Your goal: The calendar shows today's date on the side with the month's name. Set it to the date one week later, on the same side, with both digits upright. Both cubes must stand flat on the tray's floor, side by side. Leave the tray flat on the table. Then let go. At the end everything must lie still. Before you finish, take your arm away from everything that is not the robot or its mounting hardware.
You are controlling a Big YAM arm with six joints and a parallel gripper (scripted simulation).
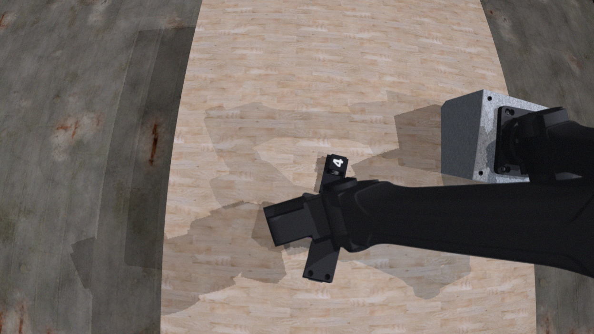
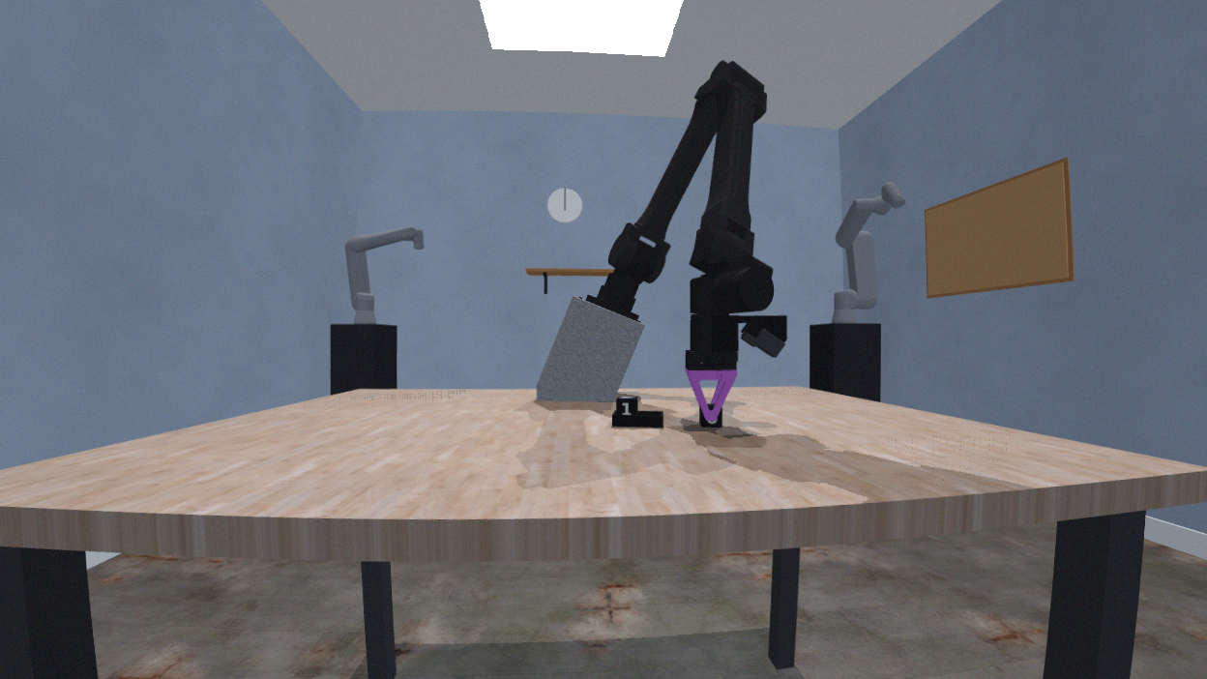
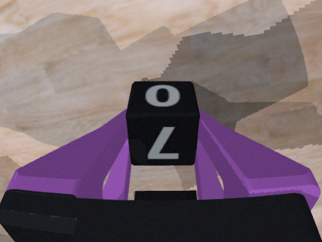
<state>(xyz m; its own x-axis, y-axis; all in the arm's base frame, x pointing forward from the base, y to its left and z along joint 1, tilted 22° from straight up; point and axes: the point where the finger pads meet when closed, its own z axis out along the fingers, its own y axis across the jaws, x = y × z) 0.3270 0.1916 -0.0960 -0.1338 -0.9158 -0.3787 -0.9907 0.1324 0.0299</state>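
Now: the black tray 10 mm behind my hand, 100 mm to the right of it and 10 mm below it. The rest, counted from my hand: black cube (right at my hand).
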